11 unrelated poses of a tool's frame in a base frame.
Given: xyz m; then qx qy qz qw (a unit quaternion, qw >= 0).
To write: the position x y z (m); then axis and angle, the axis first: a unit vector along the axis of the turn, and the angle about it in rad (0 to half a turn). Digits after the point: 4 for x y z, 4 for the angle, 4 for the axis.
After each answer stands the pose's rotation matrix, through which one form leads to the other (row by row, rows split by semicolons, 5 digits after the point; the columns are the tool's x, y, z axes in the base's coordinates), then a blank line. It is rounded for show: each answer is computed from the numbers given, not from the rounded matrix.
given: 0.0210 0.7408 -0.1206 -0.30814 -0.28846 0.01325 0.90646
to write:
0.0210 0.7408 -0.1206 -0.7297 -0.6831 0.0314 0.8720
0.83323 0.15375 -0.53112; 0.20179 0.80975 0.55099; 0.51479 -0.56627 0.64368

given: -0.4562 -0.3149 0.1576 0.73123 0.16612 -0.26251 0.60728
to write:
-0.4562 -0.3149 0.1576 0.9204 0.2091 -0.3304 1.8363
0.80698 0.56178 -0.18215; -0.07589 -0.20723 -0.97535; -0.58568 0.80091 -0.12459

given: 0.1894 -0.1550 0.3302 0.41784 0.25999 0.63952 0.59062
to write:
0.1894 -0.1550 0.3302 0.5178 0.3222 0.7925 1.8779
0.04684 -0.53816 0.84154; 0.97269 -0.16715 -0.16103; 0.22732 0.82610 0.51563

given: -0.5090 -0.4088 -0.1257 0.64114 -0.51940 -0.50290 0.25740
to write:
-0.5090 -0.4088 -0.1257 0.6635 -0.5375 -0.5204 2.6209
-0.04537 -0.40712 -0.91225; -0.92491 -0.32794 0.19235; -0.37747 0.85247 -0.36167

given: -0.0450 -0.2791 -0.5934 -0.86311 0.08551 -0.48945 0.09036
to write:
-0.0450 -0.2791 -0.5934 -0.8667 0.0859 -0.4915 2.9606
0.50625 -0.05916 0.86035; -0.23606 -0.96905 0.07228; 0.82945 -0.23969 -0.50455

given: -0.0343 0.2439 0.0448 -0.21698 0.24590 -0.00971 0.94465
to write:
-0.0343 0.2439 0.0448 -0.6613 0.7495 -0.0296 0.6686
0.87888 -0.08837 0.46879; -0.12506 0.90565 0.40516; -0.46036 -0.41471 0.78491

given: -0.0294 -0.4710 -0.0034 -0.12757 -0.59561 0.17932 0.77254
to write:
-0.0294 -0.4710 -0.0034 -0.2009 -0.9380 0.2824 1.3759
0.22619 -0.12510 -0.96602; 0.42903 0.90314 -0.01650; 0.87451 -0.41072 0.25795

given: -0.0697 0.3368 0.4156 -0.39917 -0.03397 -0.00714 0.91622
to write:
-0.0697 0.3368 0.4156 -0.9962 -0.0848 -0.0178 0.8245
0.99759 0.04020 -0.05655; 0.01404 0.68122 0.73194; 0.06795 -0.73097 0.67902

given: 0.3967 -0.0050 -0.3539 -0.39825 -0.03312 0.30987 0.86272
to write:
0.3967 -0.0050 -0.3539 -0.7875 -0.0655 0.6128 1.0604
0.80577 -0.50828 -0.30396; 0.56104 0.49076 0.66663; -0.18966 -0.70768 0.68060

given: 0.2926 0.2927 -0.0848 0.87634 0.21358 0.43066 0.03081
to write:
0.2926 0.2927 -0.0848 0.8768 0.2137 0.4309 3.0800
0.53783 0.34780 0.76797; 0.40087 -0.90687 0.12996; 0.74164 0.23796 -0.62717

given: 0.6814 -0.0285 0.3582 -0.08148 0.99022 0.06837 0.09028
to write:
0.6814 -0.0285 0.3582 -0.0818 0.9943 0.0687 2.9608
-0.97042 -0.17371 0.16765; -0.14902 0.97737 0.15011; -0.18994 0.12069 -0.97435

